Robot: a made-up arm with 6 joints. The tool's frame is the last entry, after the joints. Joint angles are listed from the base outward.
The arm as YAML. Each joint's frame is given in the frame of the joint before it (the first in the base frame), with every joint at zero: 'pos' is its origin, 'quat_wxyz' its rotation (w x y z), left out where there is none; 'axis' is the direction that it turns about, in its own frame. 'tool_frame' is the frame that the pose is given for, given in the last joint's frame.
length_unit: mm
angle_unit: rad
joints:
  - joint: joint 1
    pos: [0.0, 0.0, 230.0]
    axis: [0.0, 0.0, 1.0]
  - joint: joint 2
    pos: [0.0, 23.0, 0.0]
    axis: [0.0, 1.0, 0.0]
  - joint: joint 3
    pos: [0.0, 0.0, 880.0]
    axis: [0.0, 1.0, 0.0]
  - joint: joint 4
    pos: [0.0, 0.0, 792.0]
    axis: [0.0, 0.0, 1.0]
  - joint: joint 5
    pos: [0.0, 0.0, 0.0]
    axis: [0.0, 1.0, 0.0]
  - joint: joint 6
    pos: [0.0, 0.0, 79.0]
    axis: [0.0, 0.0, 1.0]
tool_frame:
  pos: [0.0, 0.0, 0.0]
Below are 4 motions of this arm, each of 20 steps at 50 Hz.
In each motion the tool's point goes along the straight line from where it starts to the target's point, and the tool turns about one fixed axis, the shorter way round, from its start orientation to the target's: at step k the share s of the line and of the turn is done. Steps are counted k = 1, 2, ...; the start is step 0. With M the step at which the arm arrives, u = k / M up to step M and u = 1 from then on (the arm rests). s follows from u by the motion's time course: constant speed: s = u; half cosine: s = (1 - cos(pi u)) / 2; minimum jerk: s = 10 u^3 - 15 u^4 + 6 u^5.
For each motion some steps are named. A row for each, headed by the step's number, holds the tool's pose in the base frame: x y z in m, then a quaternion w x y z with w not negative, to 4 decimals.
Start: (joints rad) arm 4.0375 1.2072 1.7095 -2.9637 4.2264 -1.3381
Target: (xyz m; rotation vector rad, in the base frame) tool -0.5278 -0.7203 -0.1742 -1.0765 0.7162 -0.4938
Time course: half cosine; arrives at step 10
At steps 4, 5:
4: -0.5421 -0.7354 -0.1966 0.7591 -0.5179 0.3100 -0.2437
5: -0.5387 -0.7319 -0.1913 0.7618 -0.5128 0.3148 -0.2399

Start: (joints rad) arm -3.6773 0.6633 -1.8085 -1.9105 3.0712 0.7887
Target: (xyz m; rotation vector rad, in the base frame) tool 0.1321 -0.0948 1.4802 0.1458 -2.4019 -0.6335
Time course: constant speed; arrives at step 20
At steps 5, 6, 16, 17, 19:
5: 0.0962 -0.0767 1.2822 0.4238 -0.0292 -0.8650 -0.2670
6: 0.0986 -0.0779 1.2954 0.4172 -0.0236 -0.8689 -0.2654
16: 0.1225 -0.0900 1.4274 0.3491 0.0329 -0.9029 -0.2485
17: 0.1249 -0.0912 1.4406 0.3421 0.0386 -0.9059 -0.2467
19: 0.1297 -0.0936 1.4670 0.3280 0.0499 -0.9115 -0.2430

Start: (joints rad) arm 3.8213 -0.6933 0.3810 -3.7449 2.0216 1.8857
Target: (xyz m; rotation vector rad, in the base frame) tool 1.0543 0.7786 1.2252 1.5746 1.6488 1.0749
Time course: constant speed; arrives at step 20
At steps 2, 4, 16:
2: 0.7369 0.5149 1.5713 0.2951 0.6743 0.5993 0.3148
4: 0.7721 0.5442 1.5329 0.2964 0.6660 0.6024 0.3252
16: 0.9838 0.7200 1.3021 0.3036 0.6133 0.6184 0.3863

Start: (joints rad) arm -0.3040 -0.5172 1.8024 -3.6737 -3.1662 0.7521
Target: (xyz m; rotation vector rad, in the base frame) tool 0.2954 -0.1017 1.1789 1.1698 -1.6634 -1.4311
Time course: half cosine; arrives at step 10
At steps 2, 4, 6, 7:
2: 0.2492 -0.0563 1.1956 0.2857 0.5440 -0.5756 -0.5396
4: 0.2620 -0.0689 1.1910 0.2961 0.5175 -0.5924 -0.5418
6: 0.2778 -0.0844 1.1853 0.3084 0.4839 -0.6124 -0.5438
7: 0.2849 -0.0914 1.1827 0.3139 0.4685 -0.6210 -0.5444

